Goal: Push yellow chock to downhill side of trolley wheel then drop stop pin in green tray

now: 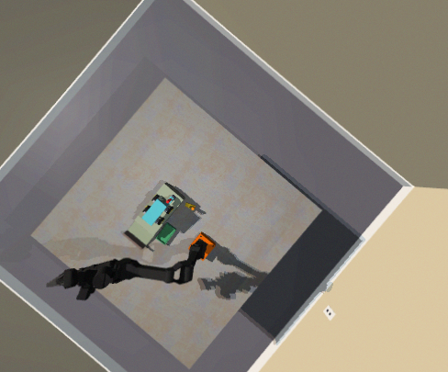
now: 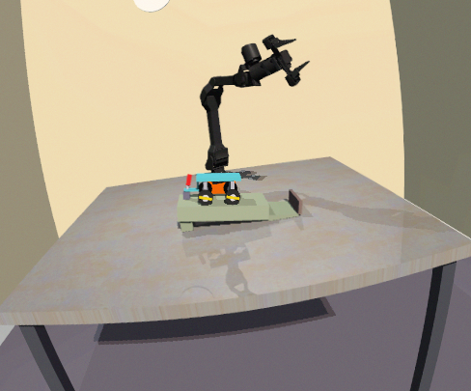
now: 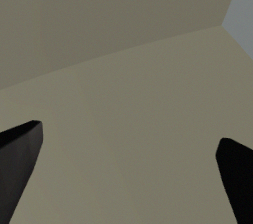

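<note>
My gripper tip is now 420 mm to the left of the red-headed stop pin, 410 mm above it and 120 mm past it. Also, from my gripper tip: trolley: 430 mm below, 320 mm to the right, 90 mm behind; then yellow chock: 520 mm below, 430 mm to the right, 230 mm behind; then dark end stop: 520 mm below, 70 mm behind, 60 mm to the right.
</note>
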